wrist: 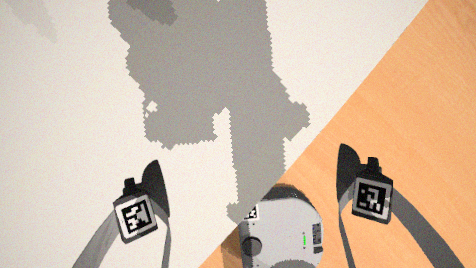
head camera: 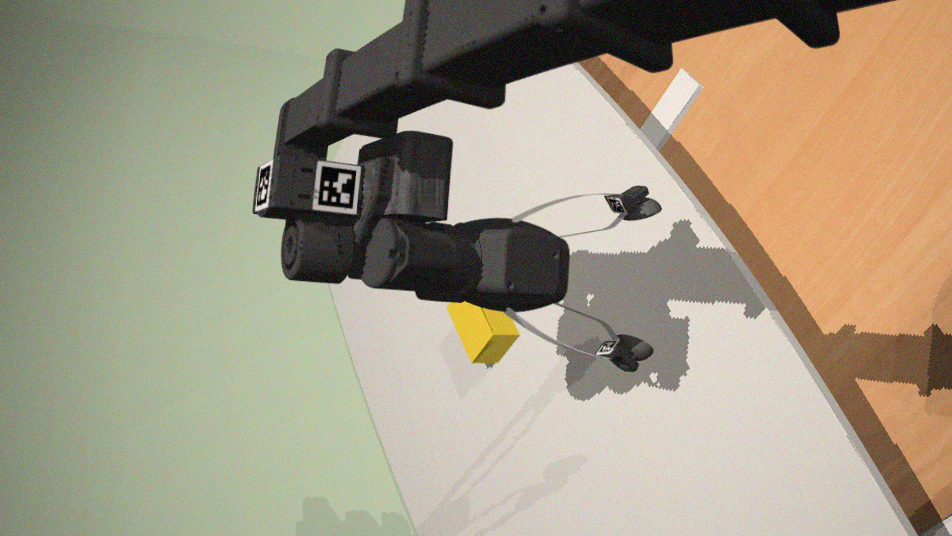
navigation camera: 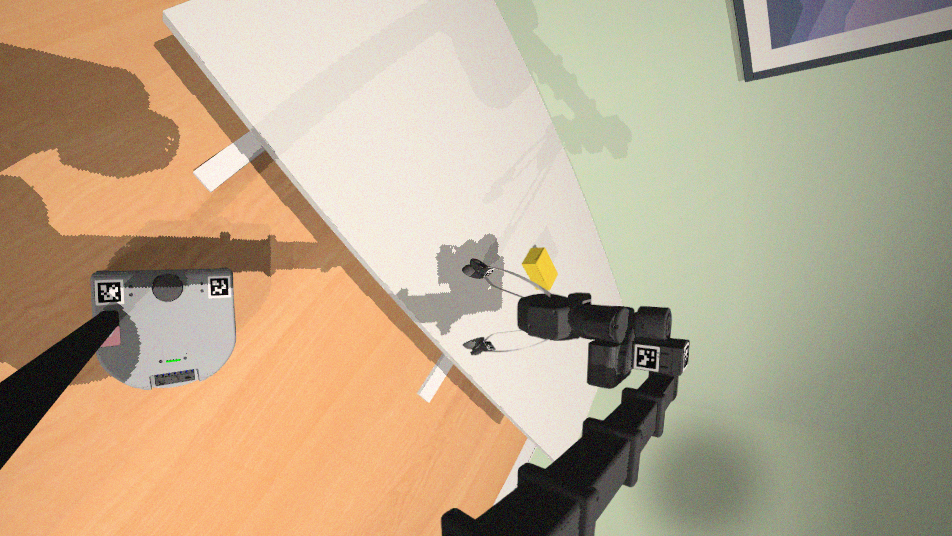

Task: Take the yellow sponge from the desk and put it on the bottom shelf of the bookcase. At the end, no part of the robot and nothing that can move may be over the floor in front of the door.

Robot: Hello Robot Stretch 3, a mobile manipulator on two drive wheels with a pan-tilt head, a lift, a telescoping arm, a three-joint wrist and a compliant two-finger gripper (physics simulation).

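Seen in the pictures: gripper, fingertip midpoint: (wrist: 250, 172) (head camera: 649, 279) (navigation camera: 466, 306); robot's base, link origin: (wrist: 251, 225) (navigation camera: 167, 285).
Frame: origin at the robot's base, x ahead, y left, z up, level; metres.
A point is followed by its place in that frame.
The yellow sponge (head camera: 480, 332) {y -0.774, x 0.048, z 0.765 m} (navigation camera: 539, 267) {y -0.763, x 0.039, z 0.765 m} stands on the white desk (head camera: 699, 452) {y -0.424, x 0.157, z 0.720 m} (navigation camera: 366, 166) {y -0.297, x 0.224, z 0.720 m} (wrist: 60, 100) {y -0.526, x 0.196, z 0.720 m}, towards its wall side. My gripper (head camera: 629, 277) {y -0.442, x -0.022, z 0.815 m} (navigation camera: 476, 306) {y -0.442, x -0.022, z 0.815 m} (wrist: 250, 172) {y -0.442, x -0.022, z 0.815 m} is open and empty above the desk. Its fingers point away from the wall, towards the desk's front edge. In the head and navigation views the sponge shows beside the gripper body and one finger's root, nearer the wall than the fingertips. The gripper body covers a corner of it in the head view. The sponge does not show in the wrist view. The bookcase and the door do not show.
My arm (head camera: 532, 49) {y -0.217, x -0.086, z 1.151 m} (navigation camera: 566, 479) {y -0.181, x -0.077, z 1.155 m} reaches in over the desk end near the green wall (head camera: 166, 266) {y -1.463, x -0.016, z 1.116 m} (navigation camera: 766, 233) {y -1.322, x 0.138, z 1.299 m}. My base (navigation camera: 173, 332) {y -0.007, x -0.115, z 0.160 m} (wrist: 282, 225) {y -0.069, x -0.113, z 0.160 m} stands on the wooden floor, before the desk's front edge. White desk feet (head camera: 676, 99) (navigation camera: 223, 166) stick out there. A framed picture (navigation camera: 866, 19) {y -0.913, x 0.550, z 1.508 m} hangs on the wall.
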